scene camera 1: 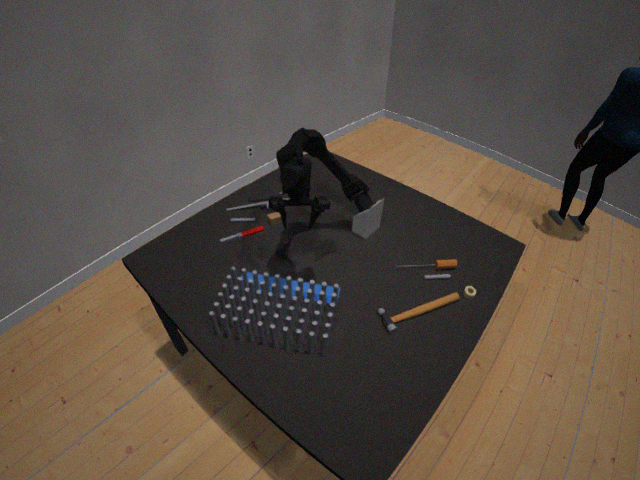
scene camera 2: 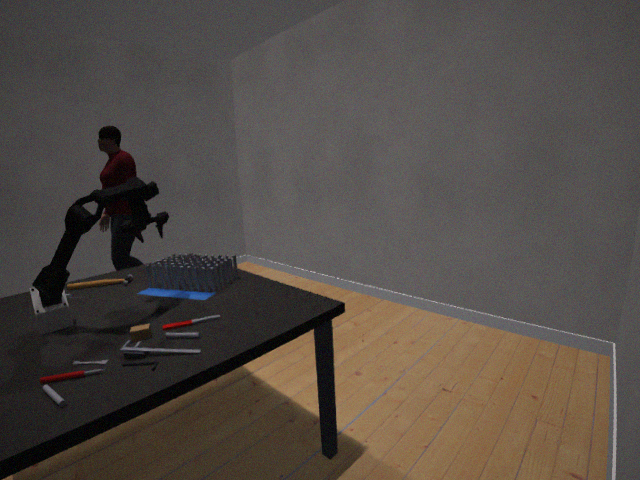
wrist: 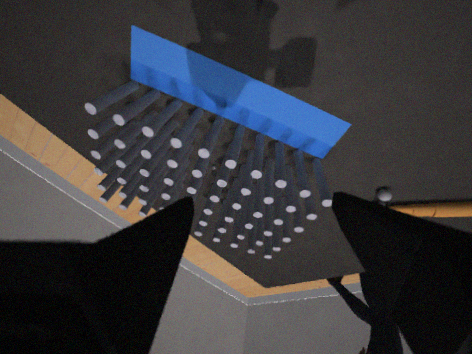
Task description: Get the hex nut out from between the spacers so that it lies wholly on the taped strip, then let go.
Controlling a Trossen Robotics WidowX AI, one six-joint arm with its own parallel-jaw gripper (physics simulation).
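Seen in the pictures: gripper, fingertip midpoint: (scene camera 1: 297, 228) (scene camera 2: 152, 240) (wrist: 262, 201); arm's base, link origin: (scene camera 1: 367, 208) (scene camera 2: 50, 297).
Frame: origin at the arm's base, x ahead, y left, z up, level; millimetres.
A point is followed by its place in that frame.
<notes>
Many upright grey spacers (scene camera 1: 263, 313) (scene camera 2: 191, 273) (wrist: 230, 164) with pale round tops stand in close rows on the dark table. The blue taped strip (scene camera 1: 294, 288) (scene camera 2: 175, 294) (wrist: 270, 107) lies flat along the spacer rows' edge on the arm's side. The hex nut cannot be made out; the spacers are dense and the gaps between them dark. My gripper (scene camera 1: 298, 226) @(x 405, y -4, z 135 mm) (scene camera 2: 150, 238) @(x 405, y -4, z 135 mm) (wrist: 262, 201) @(x 405, y -4, z 135 mm) is open and empty, with its fingers wide apart. It hangs in the air above the table, higher than the spacers. In the wrist view its shadow falls across the strip.
A hammer (scene camera 1: 426, 308) @(x 221, y 432, z -90 mm) (scene camera 2: 95, 283) @(x 202, y 416, z -97 mm) (wrist: 425, 209) @(x 270, y 383, z -94 mm) lies beside the spacers. An orange-handled screwdriver (scene camera 1: 446, 264) @(x -23, y 389, z -85 mm) and a pale ring (scene camera 1: 469, 287) @(x 19, y 519, z -91 mm) lie beyond it. On the other side are a wooden block (scene camera 1: 274, 218) @(x 240, y -310, z -84 mm) (scene camera 2: 140, 331) @(x 219, y -342, z -87 mm), a red-handled tool (scene camera 1: 253, 231) @(x 344, y -332, z -106 mm) (scene camera 2: 177, 324) @(x 340, y -346, z -104 mm) and a caliper (scene camera 2: 170, 351) @(x 255, y -506, z -103 mm).
</notes>
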